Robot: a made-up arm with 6 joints. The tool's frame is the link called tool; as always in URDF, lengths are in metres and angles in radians. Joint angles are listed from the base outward.
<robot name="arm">
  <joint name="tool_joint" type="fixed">
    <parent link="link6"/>
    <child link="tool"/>
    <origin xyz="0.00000 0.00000 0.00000" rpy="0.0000 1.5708 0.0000"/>
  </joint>
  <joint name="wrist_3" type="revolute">
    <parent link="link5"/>
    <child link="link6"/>
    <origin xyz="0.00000 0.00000 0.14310" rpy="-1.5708 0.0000 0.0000"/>
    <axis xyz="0 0 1"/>
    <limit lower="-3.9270" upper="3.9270"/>
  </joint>
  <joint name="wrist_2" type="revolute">
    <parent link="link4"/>
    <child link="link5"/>
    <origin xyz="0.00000 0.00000 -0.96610" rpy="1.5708 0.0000 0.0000"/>
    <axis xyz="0 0 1"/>
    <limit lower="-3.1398" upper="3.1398"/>
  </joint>
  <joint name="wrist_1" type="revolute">
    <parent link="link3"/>
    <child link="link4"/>
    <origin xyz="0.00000 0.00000 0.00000" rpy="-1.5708 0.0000 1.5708"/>
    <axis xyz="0 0 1"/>
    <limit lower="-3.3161" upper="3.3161"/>
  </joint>
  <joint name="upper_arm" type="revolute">
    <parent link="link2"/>
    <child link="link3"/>
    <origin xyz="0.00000 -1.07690 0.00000" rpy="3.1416 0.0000 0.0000"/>
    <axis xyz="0 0 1"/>
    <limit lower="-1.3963" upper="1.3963"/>
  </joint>
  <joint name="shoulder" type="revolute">
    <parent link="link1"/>
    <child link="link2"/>
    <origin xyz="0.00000 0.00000 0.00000" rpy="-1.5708 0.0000 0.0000"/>
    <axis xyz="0 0 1"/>
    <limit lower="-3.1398" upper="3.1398"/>
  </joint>
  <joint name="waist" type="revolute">
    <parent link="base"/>
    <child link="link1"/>
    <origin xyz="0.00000 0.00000 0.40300" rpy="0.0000 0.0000 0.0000"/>
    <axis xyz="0 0 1"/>
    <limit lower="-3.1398" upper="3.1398"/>
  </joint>
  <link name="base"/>
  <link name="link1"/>
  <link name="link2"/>
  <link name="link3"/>
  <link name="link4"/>
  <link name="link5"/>
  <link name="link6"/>
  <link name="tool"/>
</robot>
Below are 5 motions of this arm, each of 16 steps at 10 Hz.
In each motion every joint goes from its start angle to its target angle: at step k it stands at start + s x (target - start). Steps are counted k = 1, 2, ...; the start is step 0. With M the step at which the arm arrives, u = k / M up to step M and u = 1 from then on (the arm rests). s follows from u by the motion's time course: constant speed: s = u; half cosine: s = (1 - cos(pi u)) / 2; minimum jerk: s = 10 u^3 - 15 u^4 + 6 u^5.
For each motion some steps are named. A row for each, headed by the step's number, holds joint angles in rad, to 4 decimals.
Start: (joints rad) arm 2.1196 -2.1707 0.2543 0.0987 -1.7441 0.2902
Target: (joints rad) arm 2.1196 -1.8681 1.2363 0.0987 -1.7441 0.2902
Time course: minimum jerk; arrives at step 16
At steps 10, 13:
10: 2.1196 -1.9514 0.9660 0.0987 -1.7441 0.2902
13: 2.1196 -1.8829 1.1884 0.0987 -1.7441 0.2902

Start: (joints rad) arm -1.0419 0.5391 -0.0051 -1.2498 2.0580 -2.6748
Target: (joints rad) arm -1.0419 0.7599 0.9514 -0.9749 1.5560 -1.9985
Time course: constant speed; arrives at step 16
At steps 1, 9, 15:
1: -1.0419 0.5529 0.0547 -1.2326 2.0266 -2.6325
9: -1.0419 0.6633 0.5329 -1.0952 1.7756 -2.2944
15: -1.0419 0.7461 0.8916 -0.9921 1.5874 -2.0408

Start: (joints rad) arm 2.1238 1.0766 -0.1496 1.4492 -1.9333 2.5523
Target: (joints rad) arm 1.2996 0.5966 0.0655 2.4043 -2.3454 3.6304
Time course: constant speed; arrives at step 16
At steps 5, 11, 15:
5: 1.8662 0.9266 -0.0824 1.7477 -2.0621 2.8892
11: 1.5572 0.7466 -0.0017 2.1058 -2.2166 3.2935
15: 1.3511 0.6266 0.0521 2.3446 -2.3196 3.5630

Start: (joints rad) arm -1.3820 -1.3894 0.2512 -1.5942 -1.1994 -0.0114
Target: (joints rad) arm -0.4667 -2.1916 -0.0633 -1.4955 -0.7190 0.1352
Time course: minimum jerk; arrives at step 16
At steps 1, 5, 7, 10, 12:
1: -1.3800 -1.3912 0.2505 -1.5940 -1.1983 -0.0111
5: -1.2172 -1.5338 0.1946 -1.5764 -1.1129 0.0150
7: -1.0305 -1.6975 0.1304 -1.5563 -1.0149 0.0449
10: -0.7186 -1.9708 0.0233 -1.5227 -0.8512 0.0949
12: -0.5614 -2.1086 -0.0307 -1.5057 -0.7687 0.1200

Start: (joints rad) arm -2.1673 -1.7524 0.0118 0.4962 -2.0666 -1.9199
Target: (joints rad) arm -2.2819 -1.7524 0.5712 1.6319 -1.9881 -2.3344
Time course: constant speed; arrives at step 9
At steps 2, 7, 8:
2: -2.1928 -1.7524 0.1361 0.7486 -2.0492 -2.0120
7: -2.2564 -1.7524 0.4469 1.3795 -2.0055 -2.2423
8: -2.2692 -1.7524 0.5090 1.5057 -1.9968 -2.2883

